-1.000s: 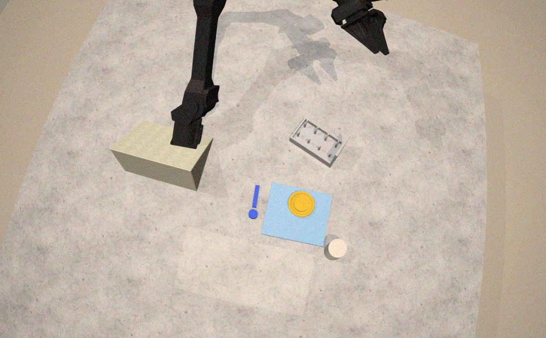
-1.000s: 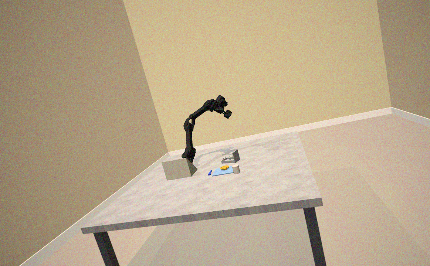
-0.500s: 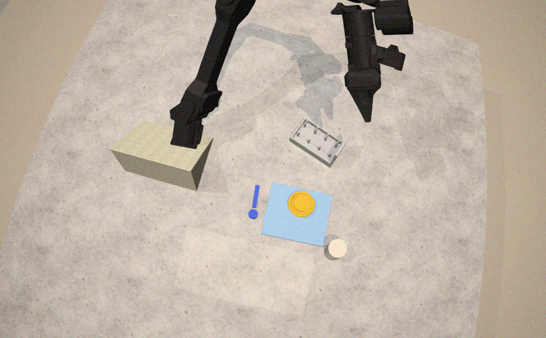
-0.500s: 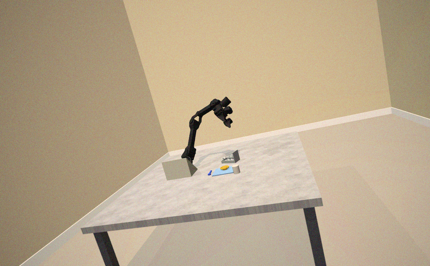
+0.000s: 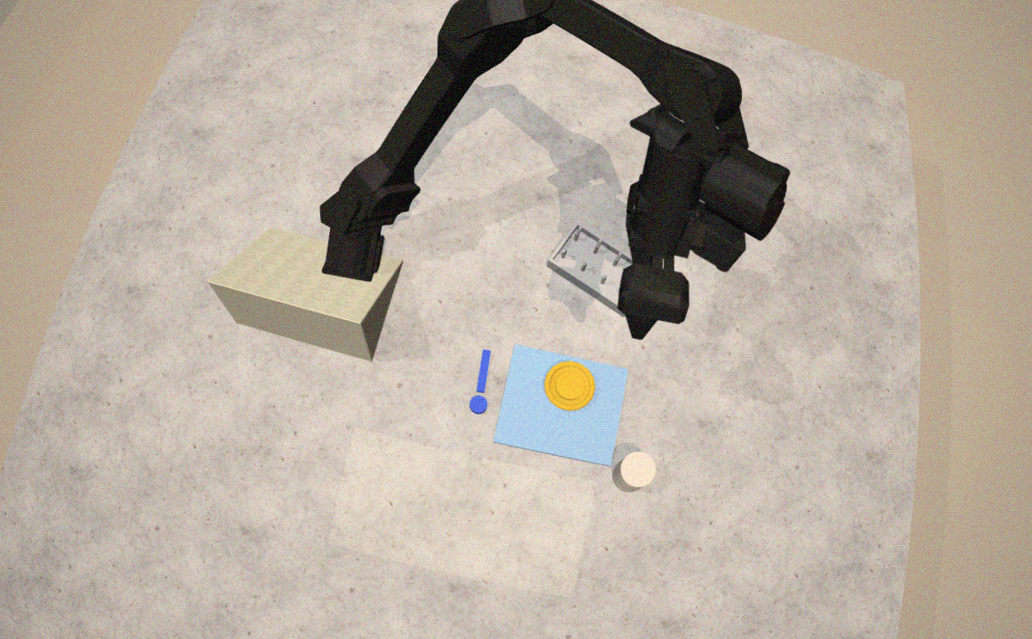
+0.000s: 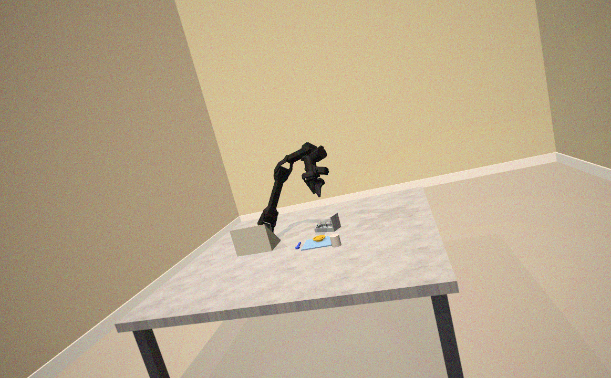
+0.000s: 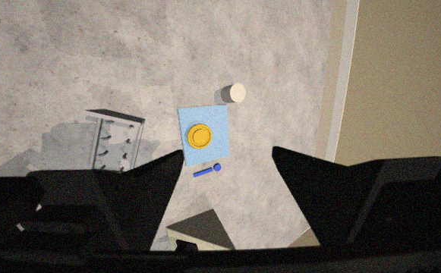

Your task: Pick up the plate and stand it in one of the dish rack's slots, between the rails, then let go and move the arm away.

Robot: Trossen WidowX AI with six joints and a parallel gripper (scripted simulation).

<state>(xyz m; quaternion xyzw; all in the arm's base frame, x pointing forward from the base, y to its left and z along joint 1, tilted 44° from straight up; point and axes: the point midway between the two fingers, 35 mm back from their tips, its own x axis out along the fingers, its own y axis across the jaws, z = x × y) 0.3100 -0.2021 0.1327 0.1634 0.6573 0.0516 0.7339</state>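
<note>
Now: gripper tip 21 cm above the yellow plate, 4 cm past it and 3 cm to the left of it. From my gripper tip the other things lie so: light blue mat: 22 cm below, 5 cm to the right, 4 cm behind; dish rack: 20 cm below, 14 cm to the left, 1 cm behind; cream cup: 20 cm below, 13 cm to the right, 5 cm ahead.
</note>
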